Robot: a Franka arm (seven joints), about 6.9 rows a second.
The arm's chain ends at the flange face. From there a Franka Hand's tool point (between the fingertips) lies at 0.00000 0.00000 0.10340 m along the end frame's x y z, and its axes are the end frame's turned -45 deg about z.
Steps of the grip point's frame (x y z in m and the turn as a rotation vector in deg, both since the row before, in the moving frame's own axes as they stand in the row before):
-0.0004 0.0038 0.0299 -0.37 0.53 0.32
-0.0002 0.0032 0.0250 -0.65 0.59 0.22
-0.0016 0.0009 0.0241 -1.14 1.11 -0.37
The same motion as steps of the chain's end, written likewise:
0.0013 0.0032 0.0299 0.11 0.64 0.32
0.0005 0.0023 0.0250 -0.04 0.88 0.22
-0.0034 0.0017 0.0241 -0.02 1.59 -0.37

